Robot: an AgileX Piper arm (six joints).
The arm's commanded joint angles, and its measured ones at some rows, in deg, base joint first. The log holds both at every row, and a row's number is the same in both.
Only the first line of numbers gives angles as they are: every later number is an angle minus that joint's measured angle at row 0.
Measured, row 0:
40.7 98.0 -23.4 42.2 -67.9 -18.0
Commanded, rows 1 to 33:
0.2 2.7 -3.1 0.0 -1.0 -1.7
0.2 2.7 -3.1 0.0 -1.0 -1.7
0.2 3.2 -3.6 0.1 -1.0 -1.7
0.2 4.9 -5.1 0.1 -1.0 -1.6
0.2 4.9 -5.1 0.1 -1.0 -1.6
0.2 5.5 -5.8 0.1 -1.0 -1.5
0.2 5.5 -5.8 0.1 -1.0 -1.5
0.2 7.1 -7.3 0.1 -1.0 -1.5
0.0 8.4 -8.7 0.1 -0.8 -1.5
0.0 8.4 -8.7 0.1 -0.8 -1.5
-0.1 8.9 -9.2 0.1 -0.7 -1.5
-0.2 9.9 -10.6 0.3 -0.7 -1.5
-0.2 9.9 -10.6 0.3 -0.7 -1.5
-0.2 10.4 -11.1 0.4 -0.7 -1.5
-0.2 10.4 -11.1 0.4 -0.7 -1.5
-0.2 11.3 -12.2 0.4 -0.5 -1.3
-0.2 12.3 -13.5 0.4 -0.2 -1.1
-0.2 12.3 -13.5 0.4 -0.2 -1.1
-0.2 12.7 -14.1 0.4 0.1 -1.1
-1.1 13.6 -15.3 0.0 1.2 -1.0
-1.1 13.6 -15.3 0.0 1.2 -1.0
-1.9 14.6 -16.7 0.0 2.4 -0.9
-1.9 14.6 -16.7 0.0 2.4 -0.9
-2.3 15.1 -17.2 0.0 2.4 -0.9
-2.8 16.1 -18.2 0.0 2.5 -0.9
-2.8 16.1 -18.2 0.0 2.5 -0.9
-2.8 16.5 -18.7 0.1 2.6 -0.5
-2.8 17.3 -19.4 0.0 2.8 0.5
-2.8 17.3 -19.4 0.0 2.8 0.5
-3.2 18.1 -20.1 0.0 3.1 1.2
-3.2 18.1 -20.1 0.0 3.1 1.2
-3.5 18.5 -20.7 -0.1 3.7 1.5
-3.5 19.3 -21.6 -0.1 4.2 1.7
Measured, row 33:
-2.9 18.4 -20.2 0.5 3.3 0.8
